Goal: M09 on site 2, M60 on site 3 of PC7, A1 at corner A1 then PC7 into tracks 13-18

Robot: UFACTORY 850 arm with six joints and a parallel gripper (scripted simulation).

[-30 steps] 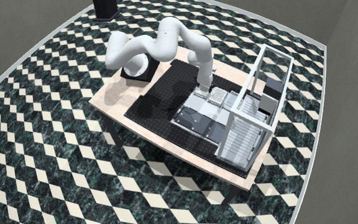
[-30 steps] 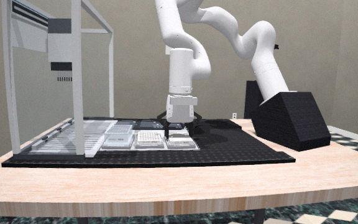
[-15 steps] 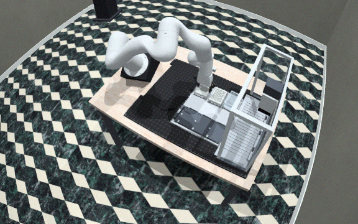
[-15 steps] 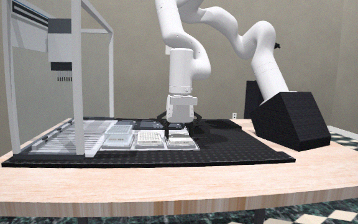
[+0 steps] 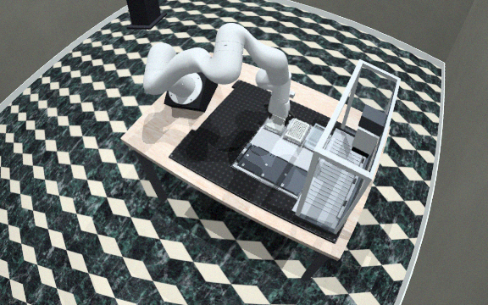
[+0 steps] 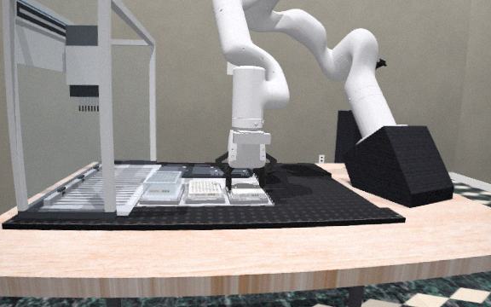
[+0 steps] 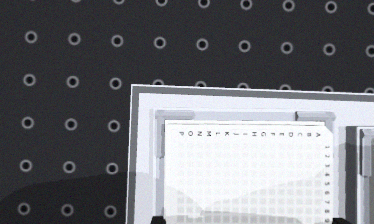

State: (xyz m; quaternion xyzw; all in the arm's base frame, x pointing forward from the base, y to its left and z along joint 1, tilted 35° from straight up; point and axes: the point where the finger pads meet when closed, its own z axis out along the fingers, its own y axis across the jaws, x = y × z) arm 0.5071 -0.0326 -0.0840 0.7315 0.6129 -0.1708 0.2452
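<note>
My gripper is now 2 cm above the nest S1. The rest, counted from my hand: dark carrier PC7 (28 cm to the right, 6 cm ahead, 1 cm below); then deep-well block M09 (22 cm ahead, 5 cm to the right); then nest S3 (22 cm ahead, 5 cm to the right, 2 cm below).
</note>
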